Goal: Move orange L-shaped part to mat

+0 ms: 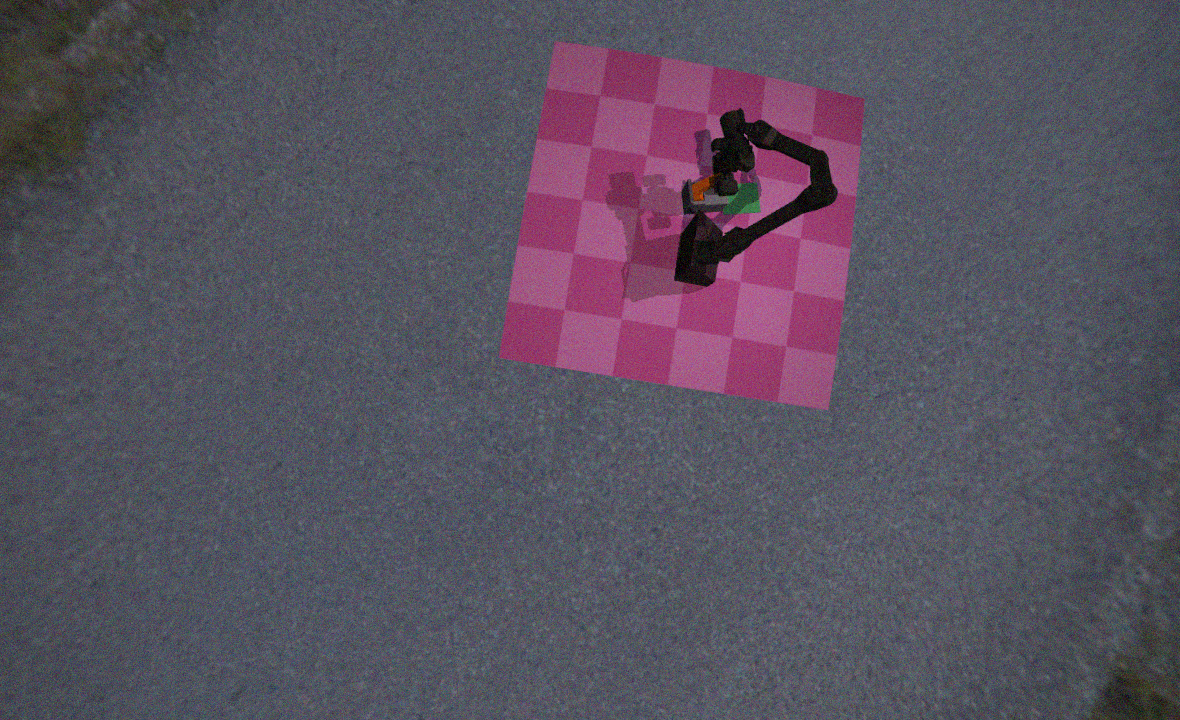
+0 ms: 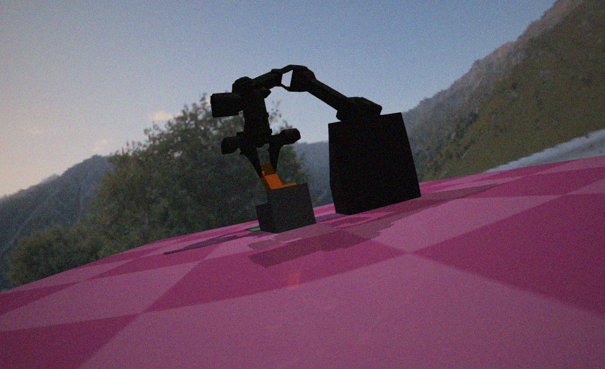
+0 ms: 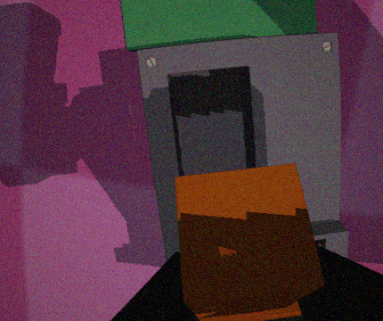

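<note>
Right now my gripper tip is 30 mm short of the green mat, 140 mm to the left of it and 140 mm above it. From my gripper tip the other things lie so: orange L-shaped part (20 mm behind, 20 mm to the left, 30 mm below).
</note>
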